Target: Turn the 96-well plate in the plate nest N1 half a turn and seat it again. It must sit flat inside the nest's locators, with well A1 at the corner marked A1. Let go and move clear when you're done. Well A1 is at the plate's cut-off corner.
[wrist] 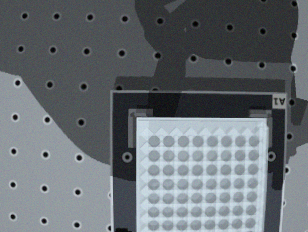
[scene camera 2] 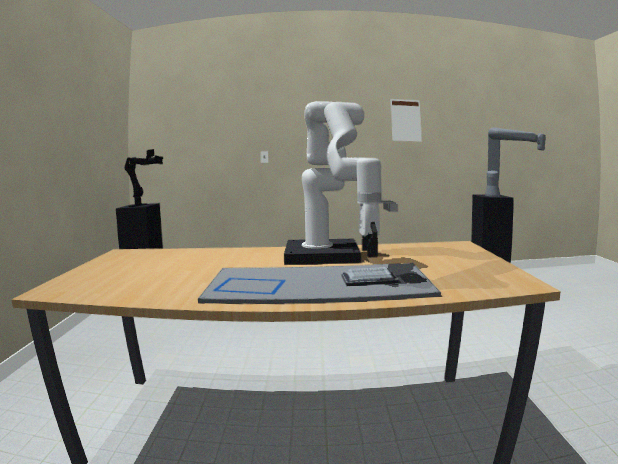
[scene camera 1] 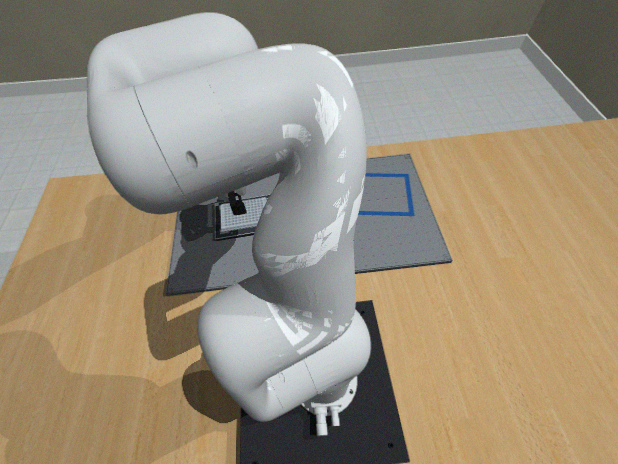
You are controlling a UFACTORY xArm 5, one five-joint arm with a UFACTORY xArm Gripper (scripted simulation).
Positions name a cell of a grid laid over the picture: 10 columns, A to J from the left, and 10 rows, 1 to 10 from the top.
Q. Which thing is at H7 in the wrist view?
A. A white 96-well plate.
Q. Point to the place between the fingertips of my gripper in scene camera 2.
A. F6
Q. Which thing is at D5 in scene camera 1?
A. A white 96-well plate.
